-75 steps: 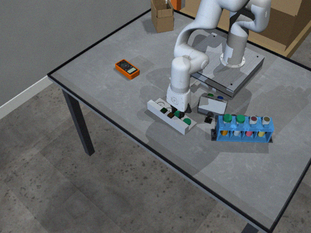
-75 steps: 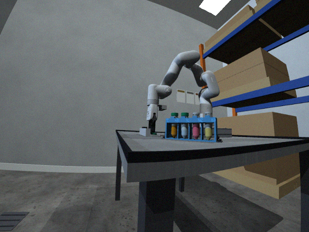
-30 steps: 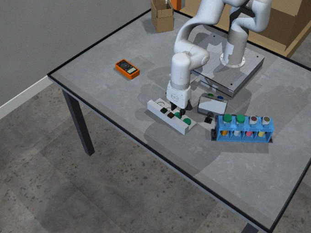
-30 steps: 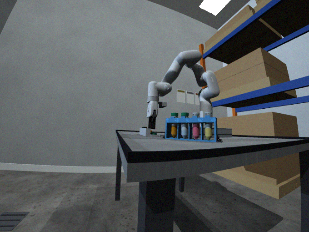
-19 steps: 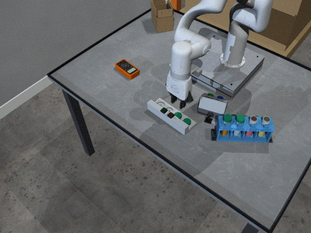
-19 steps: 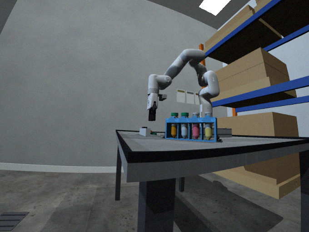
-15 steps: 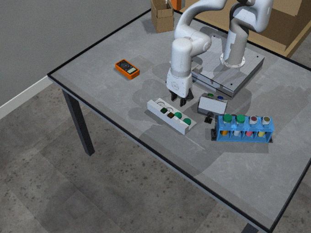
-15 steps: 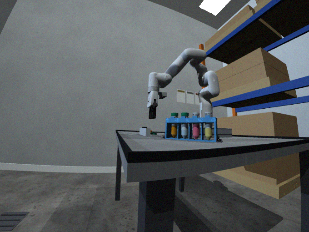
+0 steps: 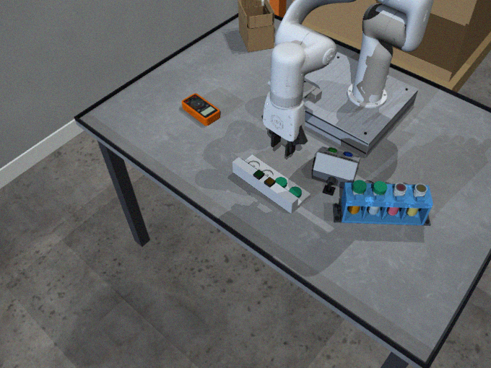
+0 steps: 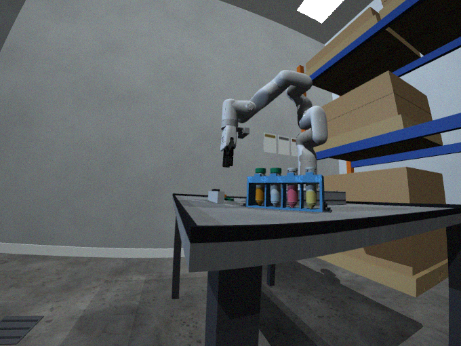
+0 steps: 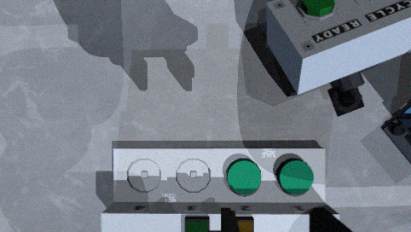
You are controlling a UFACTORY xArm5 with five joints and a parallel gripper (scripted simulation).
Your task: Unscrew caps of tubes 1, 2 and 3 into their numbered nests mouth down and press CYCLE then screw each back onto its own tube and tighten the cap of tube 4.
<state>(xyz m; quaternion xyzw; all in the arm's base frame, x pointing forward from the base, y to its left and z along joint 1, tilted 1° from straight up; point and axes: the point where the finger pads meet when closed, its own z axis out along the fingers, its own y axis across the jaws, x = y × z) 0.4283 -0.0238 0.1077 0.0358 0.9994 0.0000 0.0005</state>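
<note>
Right now my hand is 250 mm to the right of the threaded neck, 70 mm past it and 60 mm above it. Also, from my hand: green key: 150 mm behind, 110 mm below, 70 mm to the left; blue key: 170 mm behind, 110 mm to the left, 110 mm below; key housing: 140 mm behind, 120 mm below, 90 mm to the left.
</note>
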